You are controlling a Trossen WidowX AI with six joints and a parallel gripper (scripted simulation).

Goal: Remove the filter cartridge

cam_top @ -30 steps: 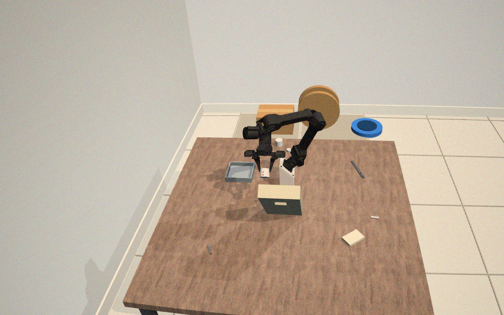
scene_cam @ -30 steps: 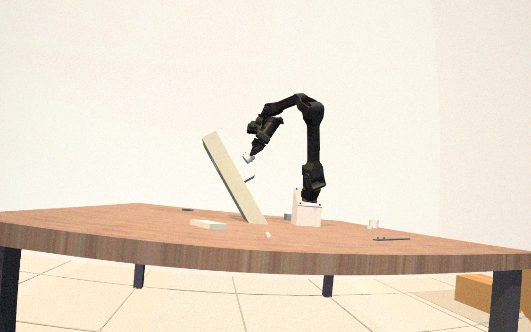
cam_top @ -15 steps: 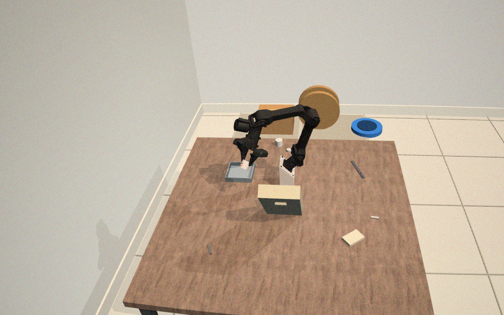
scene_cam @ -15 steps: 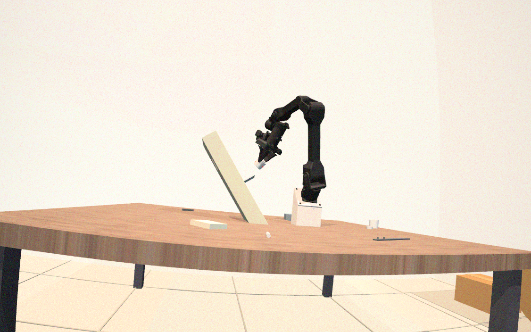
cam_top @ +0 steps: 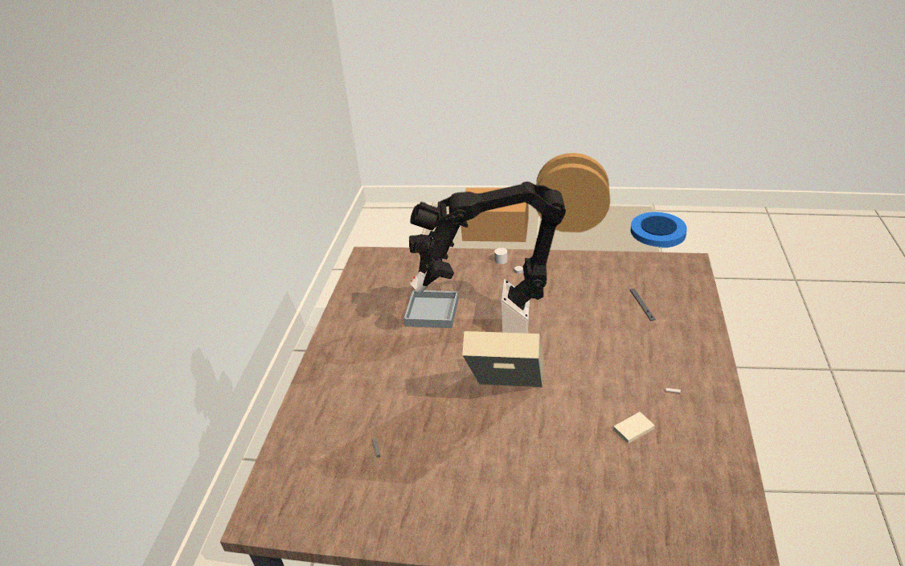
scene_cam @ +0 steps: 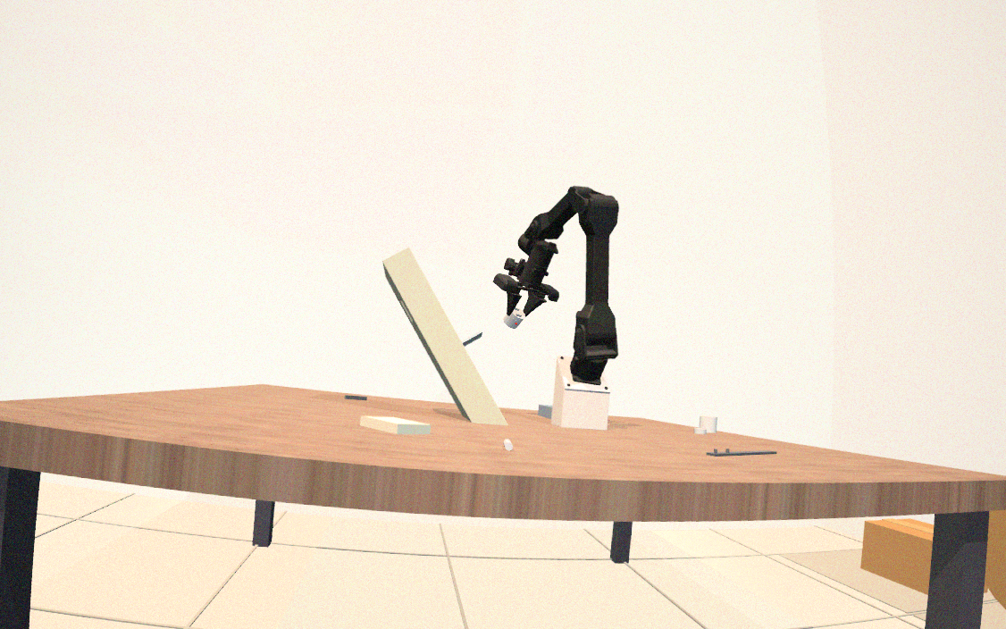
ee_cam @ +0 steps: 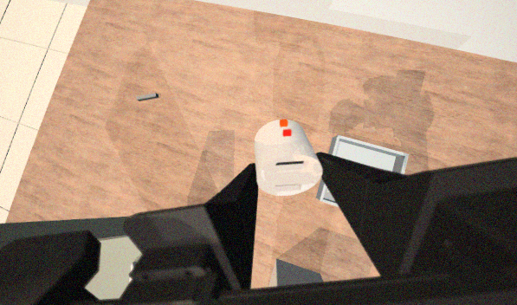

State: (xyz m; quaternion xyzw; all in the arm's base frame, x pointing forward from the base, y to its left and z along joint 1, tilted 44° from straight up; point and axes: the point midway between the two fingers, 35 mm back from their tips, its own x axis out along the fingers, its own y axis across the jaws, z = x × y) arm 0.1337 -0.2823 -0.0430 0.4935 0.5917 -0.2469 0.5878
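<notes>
Now: the grey tray 190 mm behind my gripper tip, 40 mm to the right of it and 250 mm below it. The rest, counted from my gripper tip: beige service panel 190 mm ahead, 260 mm to the left, 100 mm below; then filter cartridge right at my gripper tip; then beige block 250 mm ahead, 610 mm to the left, 260 mm below.
</notes>
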